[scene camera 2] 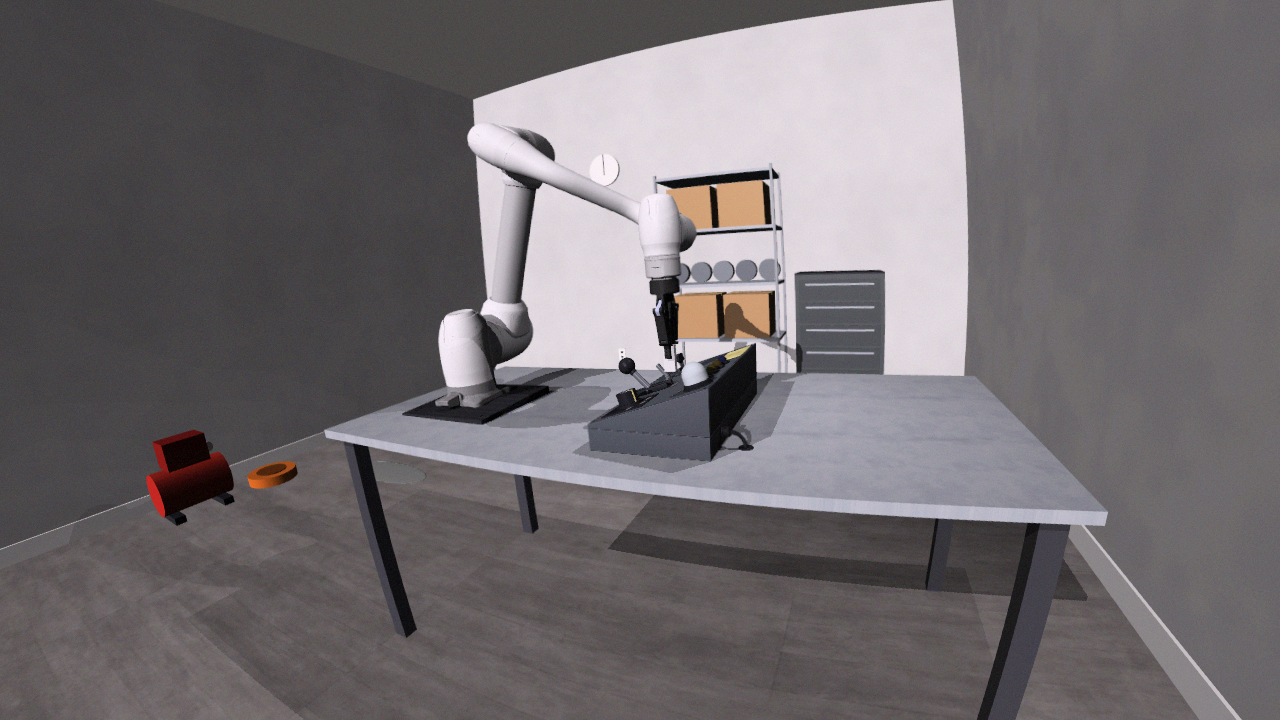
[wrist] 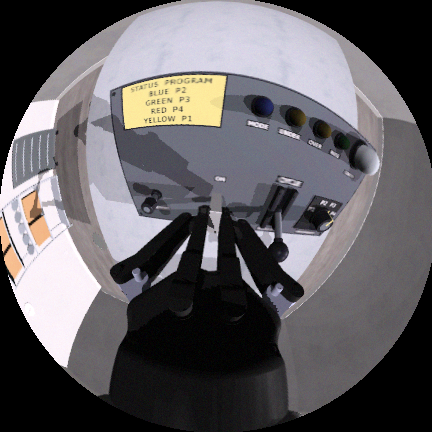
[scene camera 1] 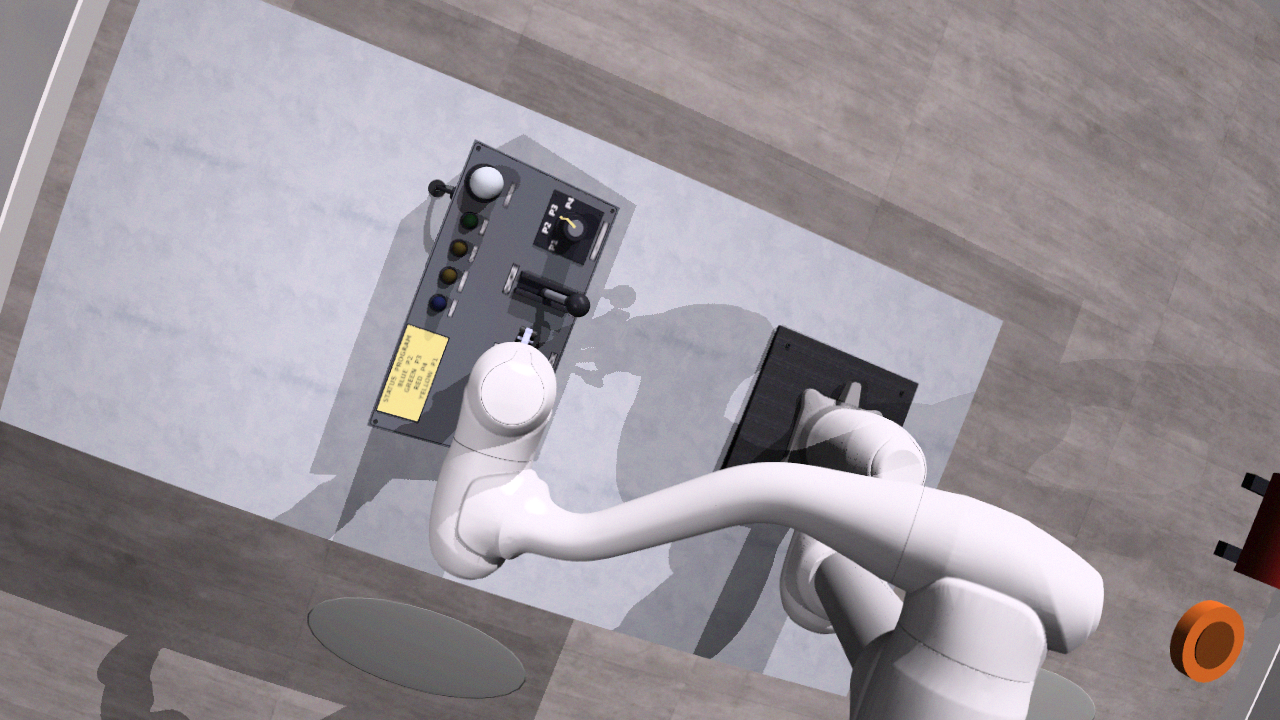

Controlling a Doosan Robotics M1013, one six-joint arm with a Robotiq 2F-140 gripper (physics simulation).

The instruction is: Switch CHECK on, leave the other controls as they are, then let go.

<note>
I see my gripper [scene camera 2: 670, 371] and a rotary selector [scene camera 1: 570, 227].
My gripper shows as well in the wrist view [wrist: 215, 201].
</note>
